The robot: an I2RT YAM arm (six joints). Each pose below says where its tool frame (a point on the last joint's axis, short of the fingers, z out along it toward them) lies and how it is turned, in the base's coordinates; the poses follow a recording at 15 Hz.
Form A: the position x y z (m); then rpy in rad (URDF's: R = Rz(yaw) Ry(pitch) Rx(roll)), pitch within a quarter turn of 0, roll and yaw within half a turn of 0.
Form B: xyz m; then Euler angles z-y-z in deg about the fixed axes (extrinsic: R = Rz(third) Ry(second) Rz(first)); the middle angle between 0 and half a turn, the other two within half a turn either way. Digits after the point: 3 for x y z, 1 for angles.
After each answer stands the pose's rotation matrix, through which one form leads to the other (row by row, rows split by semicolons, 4 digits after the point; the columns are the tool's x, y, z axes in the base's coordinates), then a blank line. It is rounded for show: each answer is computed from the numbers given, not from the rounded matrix.
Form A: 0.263, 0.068, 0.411, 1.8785, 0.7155, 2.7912
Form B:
0.263, 0.068, 0.411, 47.6, 103.2, 58.1
-0.7089 -0.4832 0.5138; 0.2591 0.4991 0.8269; -0.6560 0.7193 -0.2286

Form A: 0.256, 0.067, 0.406, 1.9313, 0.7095, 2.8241
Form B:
0.256, 0.067, 0.406, 47.5, 105.5, 58.0
-0.7208 -0.4690 0.5104; 0.2369 0.5254 0.8172; -0.6515 0.7099 -0.2676

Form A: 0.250, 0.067, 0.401, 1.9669, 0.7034, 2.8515
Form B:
0.250, 0.067, 0.401, 47.4, 107.1, 58.2
-0.7308 -0.4614 0.5030; 0.2181 0.5404 0.8126; -0.6468 0.7036 -0.2942

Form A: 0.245, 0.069, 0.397, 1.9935, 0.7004, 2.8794
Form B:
0.245, 0.069, 0.397, 47.3, 108.3, 58.8
-0.7385 -0.4614 0.4918; 0.1982 0.5486 0.8123; -0.6445 0.6973 -0.3137

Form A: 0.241, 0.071, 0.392, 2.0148, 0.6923, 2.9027
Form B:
0.241, 0.071, 0.392, 47.4, 109.3, 59.4
-0.7479 -0.4584 0.4801; 0.1822 0.5538 0.8125; -0.6383 0.6951 -0.3307

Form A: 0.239, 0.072, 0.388, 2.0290, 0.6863, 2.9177
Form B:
0.239, 0.072, 0.388, 47.6, 110.0, 59.8
-0.7543 -0.4559 0.4724; 0.1718 0.5575 0.8122; -0.6337 0.6938 -0.3422

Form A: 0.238, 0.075, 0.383, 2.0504, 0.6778, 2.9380
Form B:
0.238, 0.075, 0.383, 47.8, 111.1, 60.3
-0.7629 -0.4515 0.4628; 0.1575 0.5644 0.8104; -0.6271 0.6911 -0.3594

